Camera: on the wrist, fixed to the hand. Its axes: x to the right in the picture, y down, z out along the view.
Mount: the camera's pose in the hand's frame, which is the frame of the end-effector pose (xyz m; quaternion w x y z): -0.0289 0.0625 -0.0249 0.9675 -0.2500 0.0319 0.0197
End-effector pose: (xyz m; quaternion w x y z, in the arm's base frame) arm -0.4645 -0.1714 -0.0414 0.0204 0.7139 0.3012 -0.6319
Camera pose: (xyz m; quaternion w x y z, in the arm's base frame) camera -0.4144 -0.2240 -0.0319 0.2010 0.7117 0.4360 -0.5129
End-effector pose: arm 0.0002 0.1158 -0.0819 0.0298 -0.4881 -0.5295 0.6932
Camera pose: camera 0.0626 0.0899 -0.1100 0.0900 0.5122 0.6750 -0.5233
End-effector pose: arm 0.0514 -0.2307 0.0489 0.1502 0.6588 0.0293 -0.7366
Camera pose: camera 0.0941 -0.2790 0.0836 0.3236 0.6239 0.2043 -0.6814
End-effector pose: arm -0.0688 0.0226 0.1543 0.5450 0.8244 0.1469 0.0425
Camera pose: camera -0.0898 0.0136 0.2239 0.7279 0.6629 0.1326 0.1149
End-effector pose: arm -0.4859 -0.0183 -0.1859 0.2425 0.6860 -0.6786 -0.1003
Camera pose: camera -0.5311 0.0173 -0.1407 0.4298 0.5929 -0.6373 -0.2400
